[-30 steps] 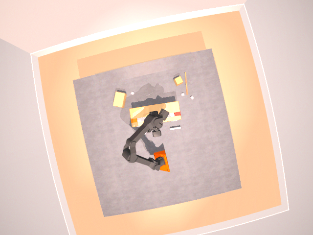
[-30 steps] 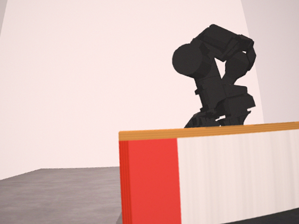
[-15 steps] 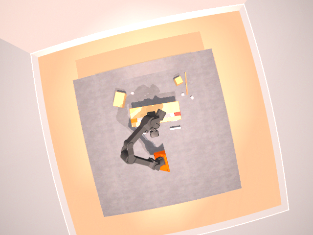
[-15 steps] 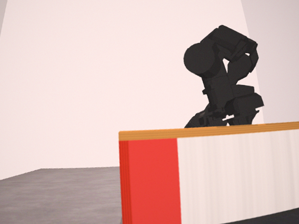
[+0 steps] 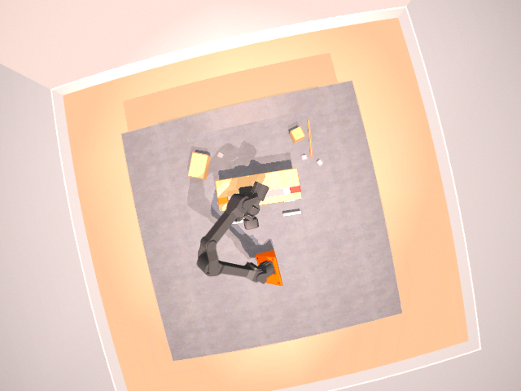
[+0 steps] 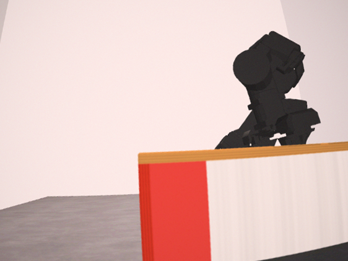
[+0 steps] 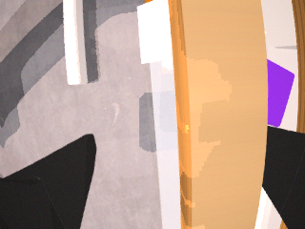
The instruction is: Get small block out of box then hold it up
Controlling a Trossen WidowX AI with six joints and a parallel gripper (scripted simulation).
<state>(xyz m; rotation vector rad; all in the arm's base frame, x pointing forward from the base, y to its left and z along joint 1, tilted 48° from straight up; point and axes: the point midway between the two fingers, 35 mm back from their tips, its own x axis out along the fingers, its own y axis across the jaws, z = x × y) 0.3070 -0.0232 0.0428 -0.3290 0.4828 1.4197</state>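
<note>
The purple block is 60 mm ahead of my gripper tip and 10 mm to the left of it. From my gripper tip the other things lie so: thin orange stick (240 mm ahead, 410 mm to the right, 80 mm below); then clear-fronted box (20 mm ahead, 80 mm to the right, 20 mm below).
</note>
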